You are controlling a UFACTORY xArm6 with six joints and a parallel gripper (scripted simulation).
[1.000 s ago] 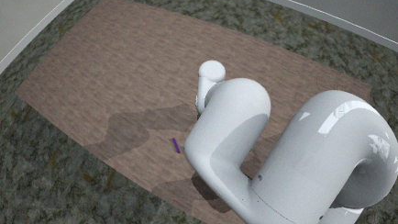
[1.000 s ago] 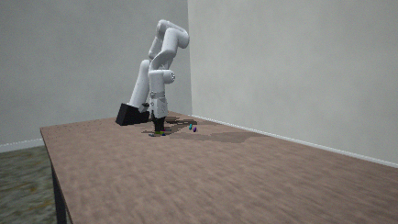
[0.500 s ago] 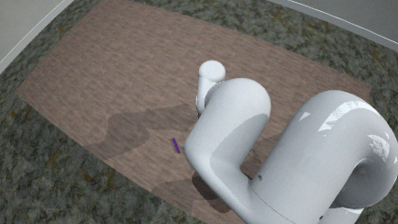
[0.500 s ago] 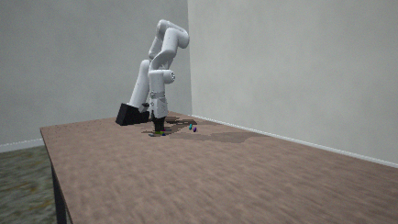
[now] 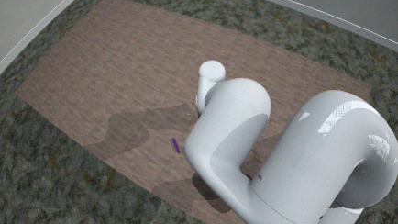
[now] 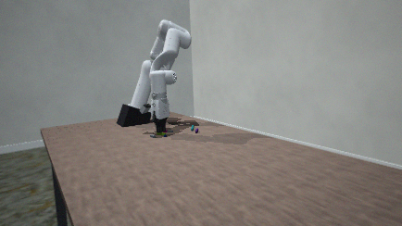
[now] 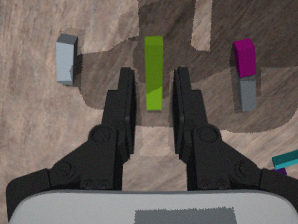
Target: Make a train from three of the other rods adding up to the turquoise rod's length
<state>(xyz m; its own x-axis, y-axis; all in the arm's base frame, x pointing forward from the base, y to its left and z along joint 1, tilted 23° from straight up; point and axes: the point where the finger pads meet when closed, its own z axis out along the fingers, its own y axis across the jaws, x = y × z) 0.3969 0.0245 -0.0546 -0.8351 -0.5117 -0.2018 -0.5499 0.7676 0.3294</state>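
Now: the lime rod 3 cm below my hand. From my hand the other things lie so: blue rod (5 cm ahead, 3 cm below); then magenta rod (4 cm to the left, 4 cm behind, 3 cm below); then grey rod (6 cm to the left, 3 cm below, 2 cm behind).
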